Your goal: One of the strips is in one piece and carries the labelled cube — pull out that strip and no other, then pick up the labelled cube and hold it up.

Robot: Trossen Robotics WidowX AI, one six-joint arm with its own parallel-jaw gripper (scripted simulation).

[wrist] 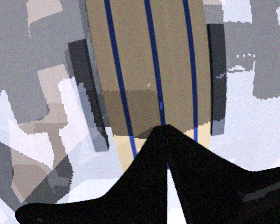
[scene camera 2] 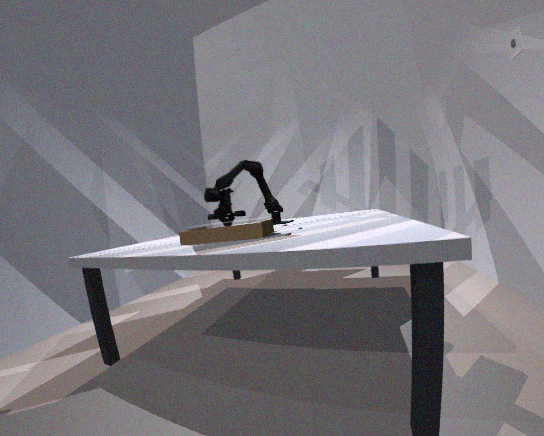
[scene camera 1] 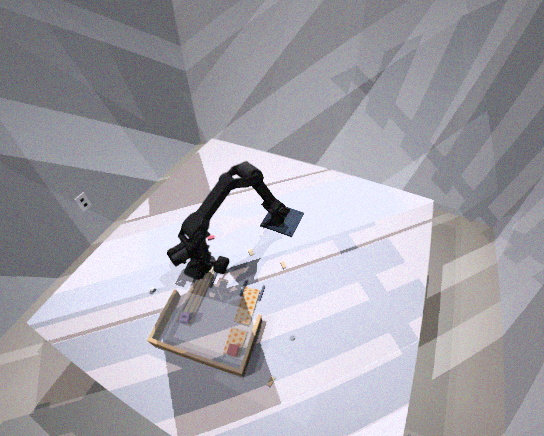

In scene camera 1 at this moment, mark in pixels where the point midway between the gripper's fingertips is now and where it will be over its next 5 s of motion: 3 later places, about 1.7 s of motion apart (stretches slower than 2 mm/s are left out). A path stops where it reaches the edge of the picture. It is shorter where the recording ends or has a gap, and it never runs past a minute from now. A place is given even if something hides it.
The gripper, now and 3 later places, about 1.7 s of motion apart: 207, 272; 213, 256; 219, 243; 203, 267
